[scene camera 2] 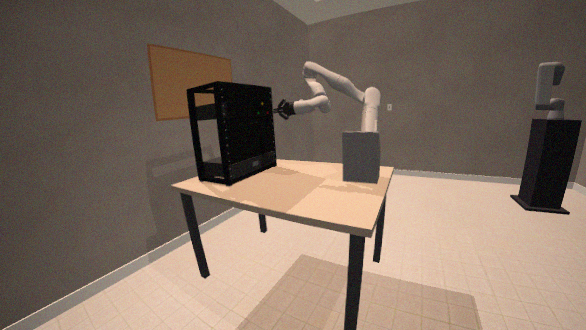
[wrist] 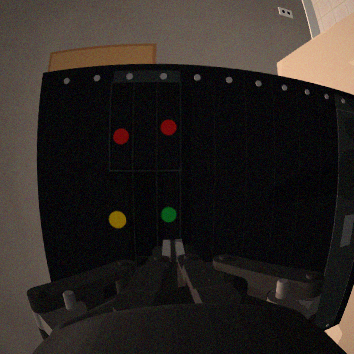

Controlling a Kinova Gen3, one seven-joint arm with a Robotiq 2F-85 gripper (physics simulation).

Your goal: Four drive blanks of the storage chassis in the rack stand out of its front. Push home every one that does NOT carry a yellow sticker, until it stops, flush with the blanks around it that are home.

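Places are measured from the arm's base along level axes (x ahead, y left, z up), in metres.
Pixels of known places: gripper, fingertip midpoint: (scene camera 2: 273,111) (wrist: 172,251); arm's base, origin of the base link: (scene camera 2: 368,137).
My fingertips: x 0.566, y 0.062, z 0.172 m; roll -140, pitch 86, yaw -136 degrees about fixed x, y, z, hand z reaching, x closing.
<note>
Ahead of a thing's pixels: the offset from my fingertips to its top centre. "spot": to the spot under its first point. Level surfaces: height alone.
The black rack @(dx +0.272, dy +0.060, dz +0.179 m) (scene camera 2: 193,135) (wrist: 213,78) stands on the table, with the storage chassis @(spot: dx +0.134, dy -0.172, dz +0.025 m) (wrist: 146,77) in its front. In the wrist view, the blanks carry two red stickers (wrist: 121,136) (wrist: 168,127), a yellow sticker @(dx +0.082, dy -0.002, dz +0.063 m) (wrist: 117,219) and a green sticker @(dx +0.117, dy +0.001, dz +0.006 m) (wrist: 168,214). The yellow sticker (scene camera 2: 262,103) and green sticker (scene camera 2: 258,113) show small in the scene view. The dark faces hide how far each blank stands out. My gripper (scene camera 2: 275,110) (wrist: 172,251) is shut and empty, its tips apart from the rack front, close below the green sticker in the wrist view.
A grey block (scene camera 2: 361,157) under the arm's base stands on the wooden table @(dz -0.411 m) (scene camera 2: 320,210), to the right of the rack. A lighter unit @(spot: dx +0.131, dy +0.060, dz -0.330 m) (scene camera 2: 255,163) (wrist: 345,195) sits low in the rack. A cork board (scene camera 2: 175,80) hangs on the wall behind. Another arm stands on a black pedestal (scene camera 2: 547,165) far right.
</note>
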